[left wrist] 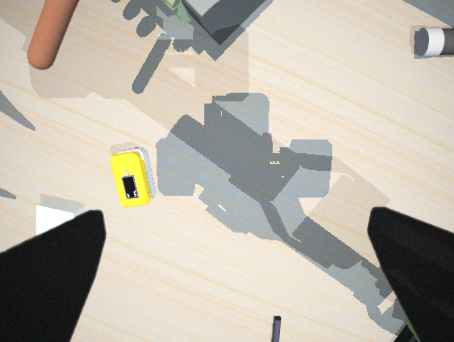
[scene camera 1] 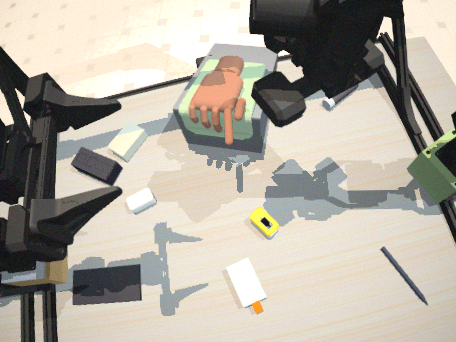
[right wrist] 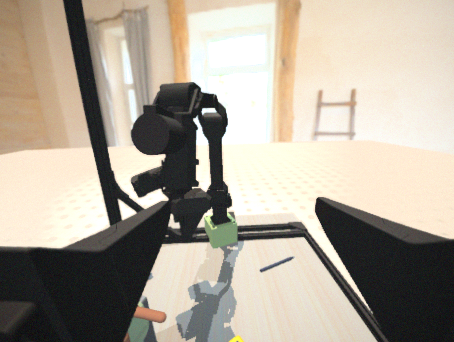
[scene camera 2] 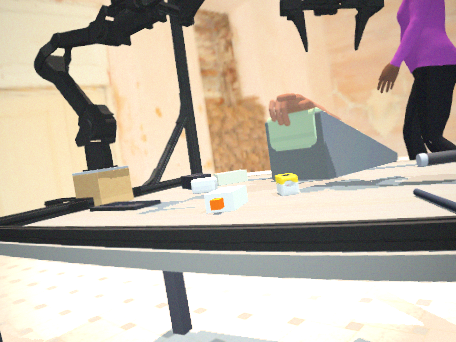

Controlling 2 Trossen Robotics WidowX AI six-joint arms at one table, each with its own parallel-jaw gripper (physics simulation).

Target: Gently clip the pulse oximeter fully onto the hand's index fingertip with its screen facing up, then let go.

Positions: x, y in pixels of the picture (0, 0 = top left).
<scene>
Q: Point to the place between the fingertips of my left gripper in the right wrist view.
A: At 180, 231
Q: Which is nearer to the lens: the white box with orange end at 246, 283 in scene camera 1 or the pale green block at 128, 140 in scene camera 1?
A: The white box with orange end.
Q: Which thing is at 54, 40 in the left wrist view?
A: An index finger.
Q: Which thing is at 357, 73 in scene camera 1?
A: My left gripper.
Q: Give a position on a white box with orange end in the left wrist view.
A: At 51, 212
</scene>
